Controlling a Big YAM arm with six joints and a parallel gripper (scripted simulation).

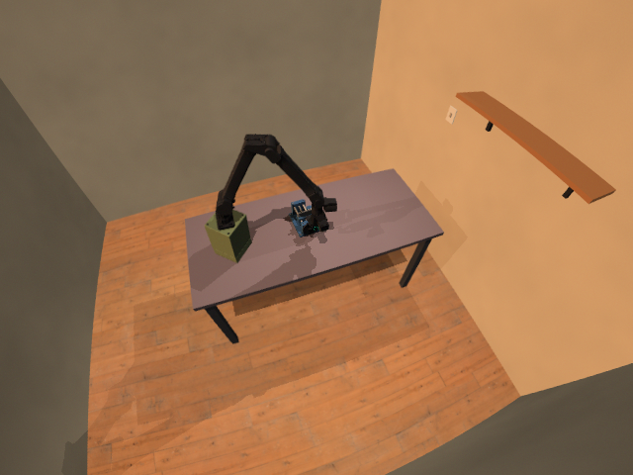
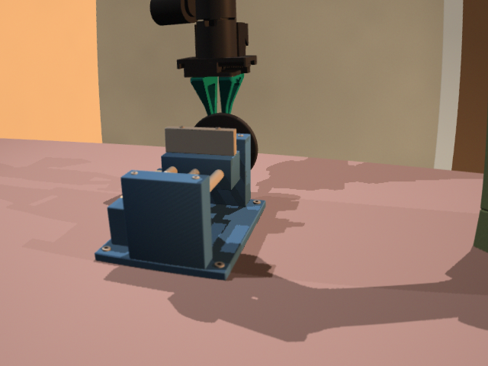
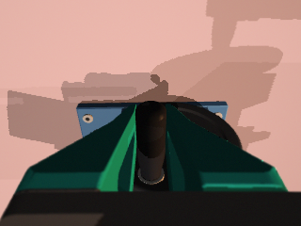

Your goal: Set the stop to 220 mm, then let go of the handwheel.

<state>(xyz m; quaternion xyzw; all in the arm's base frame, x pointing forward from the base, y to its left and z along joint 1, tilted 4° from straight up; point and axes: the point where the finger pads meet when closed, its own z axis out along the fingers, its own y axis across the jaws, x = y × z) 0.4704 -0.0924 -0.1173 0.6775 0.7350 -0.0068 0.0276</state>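
The grey stop plate is 2 cm behind my hand, 13 cm to the left of it and 2 cm below it. The rest, counted from my hand: black crank handle 1 cm to the left.
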